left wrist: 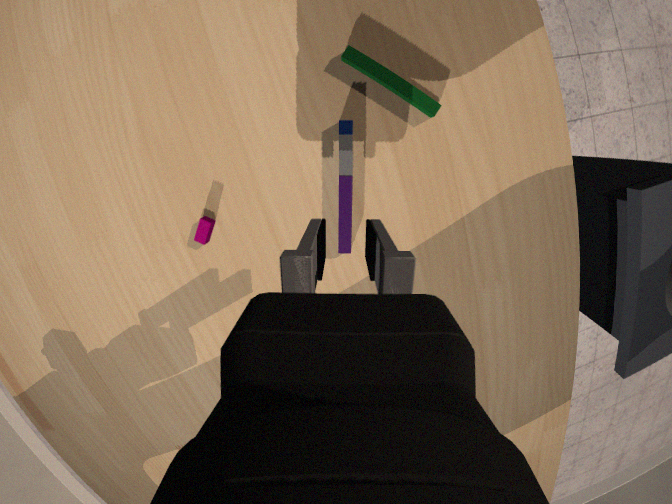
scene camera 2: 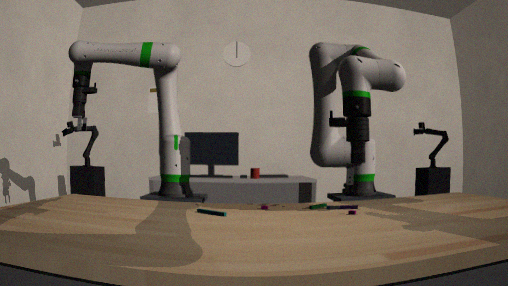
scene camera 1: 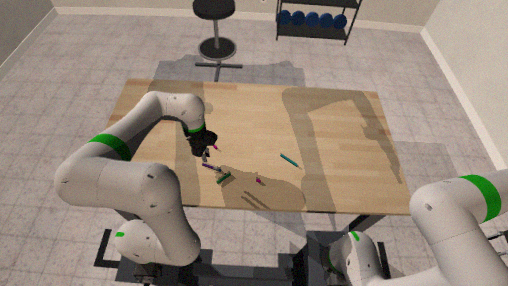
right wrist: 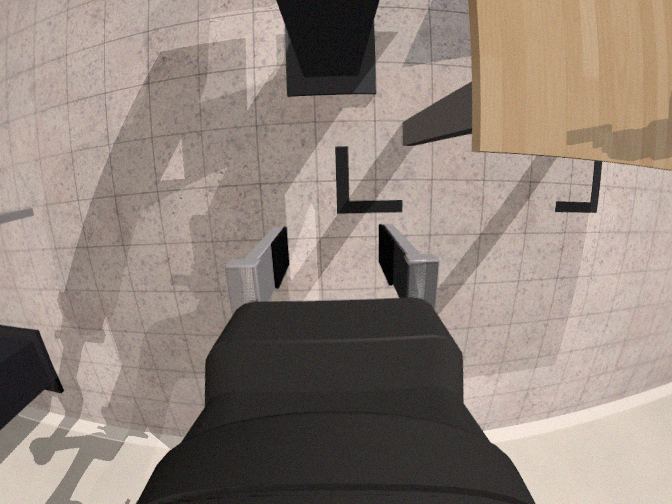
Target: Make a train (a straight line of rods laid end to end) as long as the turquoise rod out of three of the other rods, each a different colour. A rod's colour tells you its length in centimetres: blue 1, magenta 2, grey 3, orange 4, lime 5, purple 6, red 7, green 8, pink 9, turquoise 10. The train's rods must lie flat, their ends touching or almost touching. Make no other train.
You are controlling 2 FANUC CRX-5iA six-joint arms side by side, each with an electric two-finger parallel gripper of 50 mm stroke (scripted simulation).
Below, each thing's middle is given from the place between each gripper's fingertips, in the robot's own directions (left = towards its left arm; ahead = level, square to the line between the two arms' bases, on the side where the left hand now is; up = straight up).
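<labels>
The purple rod (left wrist: 345, 182) has my left hand (scene camera 2: 349, 184) 9 cm above it. As for the green rod (left wrist: 351, 56), I find it 9 cm to the right of my left hand, 6 cm behind it and 9 cm below it.
Measured from my right hand, the purple rod is 41 cm ahead, 108 cm to the left and 28 cm below, while the green rod is 35 cm ahead, 99 cm to the left and 28 cm below. Going by its middle, the green rod is nearer to my left hand than to my right hand. The purple rod, too, is nearer to my left hand than to my right hand, going by its middle.
</labels>
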